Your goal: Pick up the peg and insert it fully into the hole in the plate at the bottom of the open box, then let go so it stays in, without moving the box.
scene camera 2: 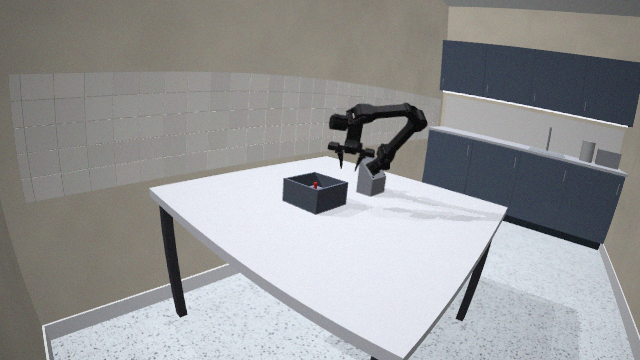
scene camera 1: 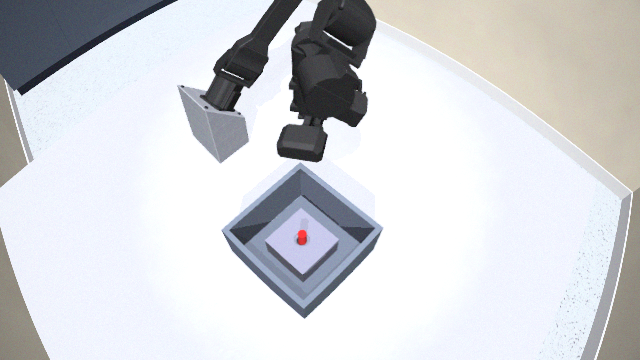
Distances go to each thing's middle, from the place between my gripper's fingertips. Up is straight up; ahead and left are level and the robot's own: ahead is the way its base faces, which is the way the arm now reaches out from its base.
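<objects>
There's a blue-grey box (scene camera 1: 358, 233), and my hand is 11 cm above it, 6 cm short of it and 11 cm to the left of it. As for the pale square plate (scene camera 1: 302, 260), that one's 12 cm below my hand, 6 cm ahead of it and 11 cm to the right of it.
</objects>
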